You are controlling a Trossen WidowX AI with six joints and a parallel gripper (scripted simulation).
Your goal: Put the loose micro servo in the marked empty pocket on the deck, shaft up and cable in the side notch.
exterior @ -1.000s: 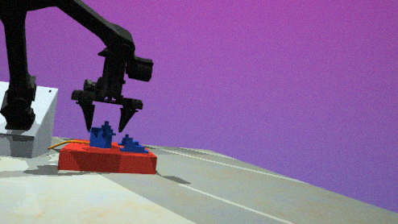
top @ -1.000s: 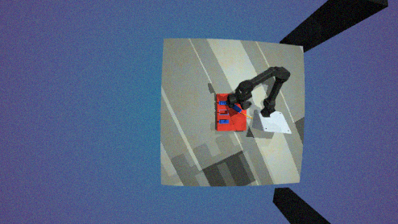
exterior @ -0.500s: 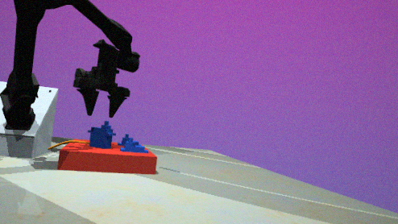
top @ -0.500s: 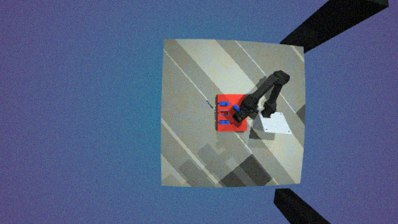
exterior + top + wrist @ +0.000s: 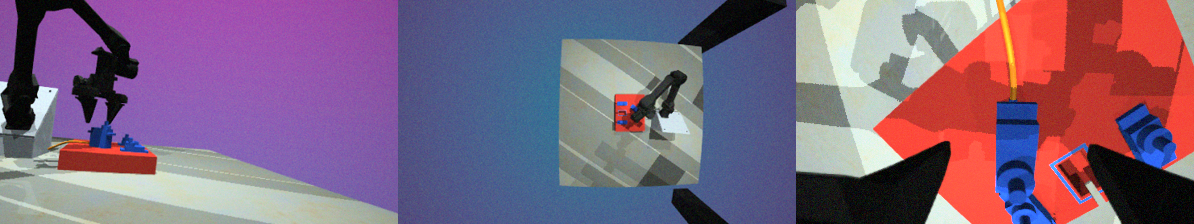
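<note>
Right now my gripper tip is 2 cm to the right of the red deck and 9 cm above it.
</note>
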